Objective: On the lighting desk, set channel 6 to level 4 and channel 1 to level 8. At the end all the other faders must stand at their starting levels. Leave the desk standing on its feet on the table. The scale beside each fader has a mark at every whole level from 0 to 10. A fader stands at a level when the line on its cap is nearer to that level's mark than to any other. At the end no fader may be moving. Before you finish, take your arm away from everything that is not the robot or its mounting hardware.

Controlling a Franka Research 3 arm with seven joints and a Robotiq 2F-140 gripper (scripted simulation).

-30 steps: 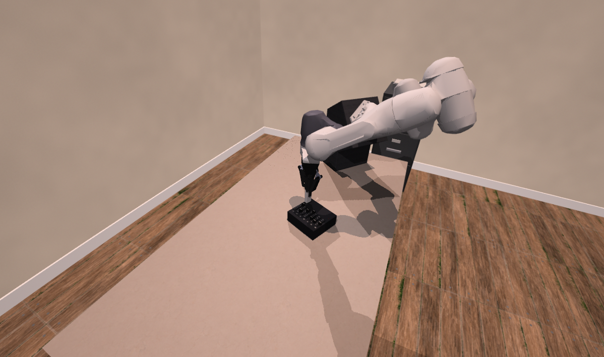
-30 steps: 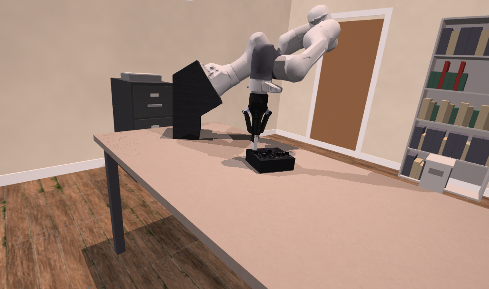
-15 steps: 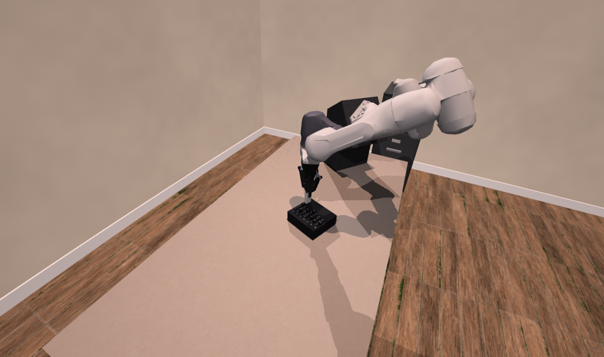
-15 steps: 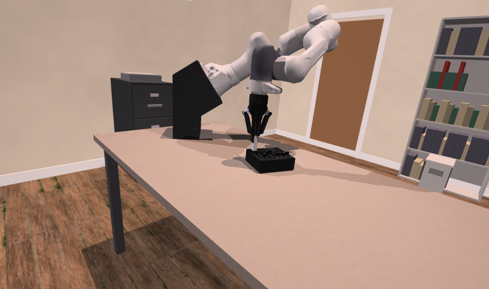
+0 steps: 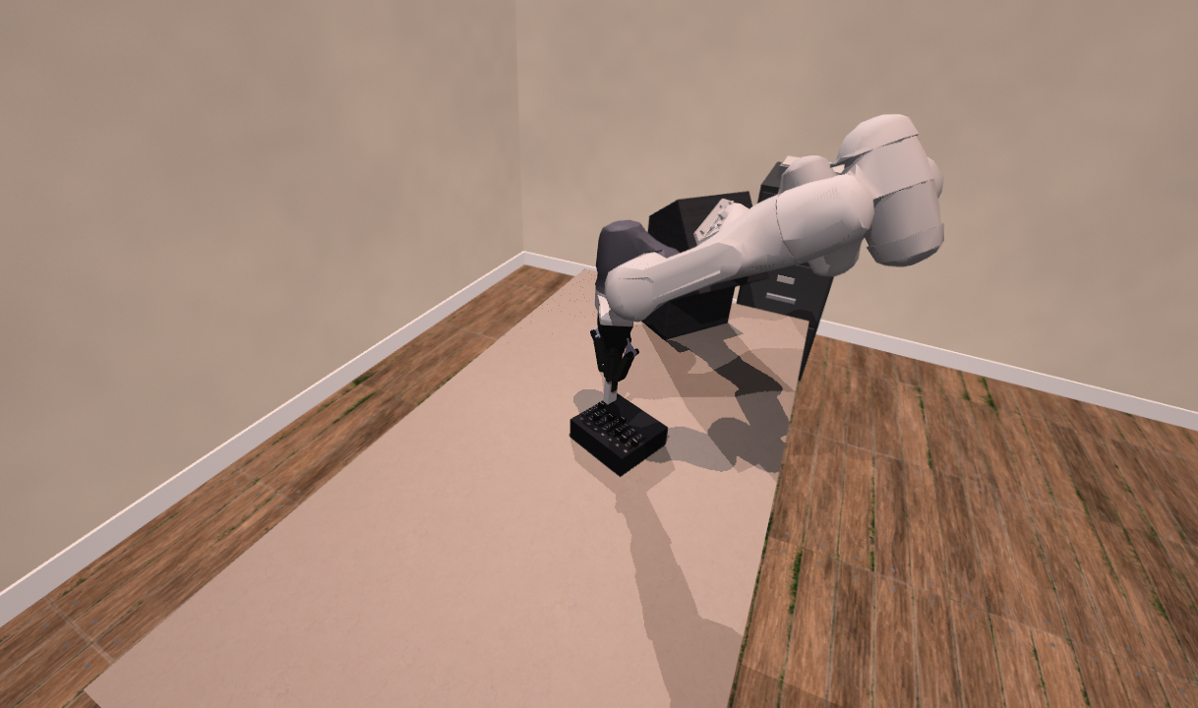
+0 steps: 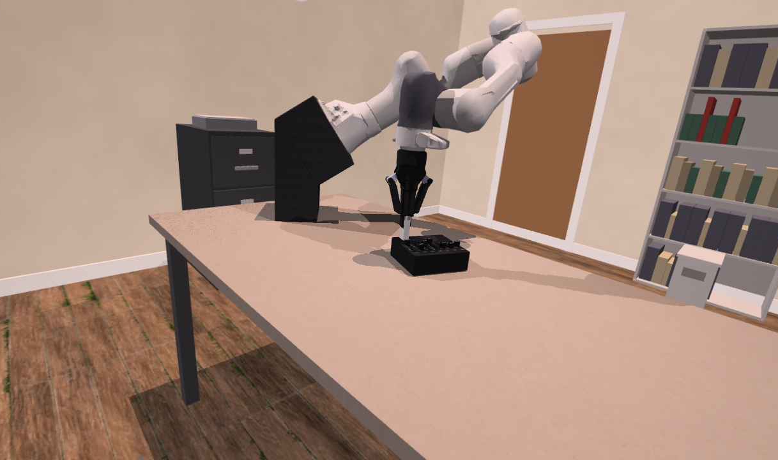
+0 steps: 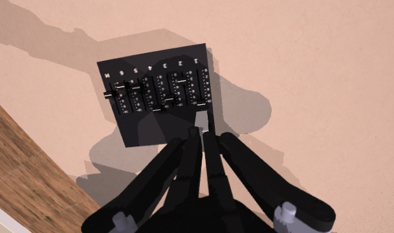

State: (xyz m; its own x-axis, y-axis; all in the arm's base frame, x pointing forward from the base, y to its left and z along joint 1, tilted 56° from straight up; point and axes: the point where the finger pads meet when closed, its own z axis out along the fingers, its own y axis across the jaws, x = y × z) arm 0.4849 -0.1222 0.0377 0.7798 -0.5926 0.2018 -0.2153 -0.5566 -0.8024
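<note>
Right now the channel 6 fader cap is 90 mm to the left of my hand, 90 mm ahead of it and 30 mm below it. Round my hand: channel 1 fader cap: 30 mm below, 20 mm ahead, 10 mm to the right.
</note>
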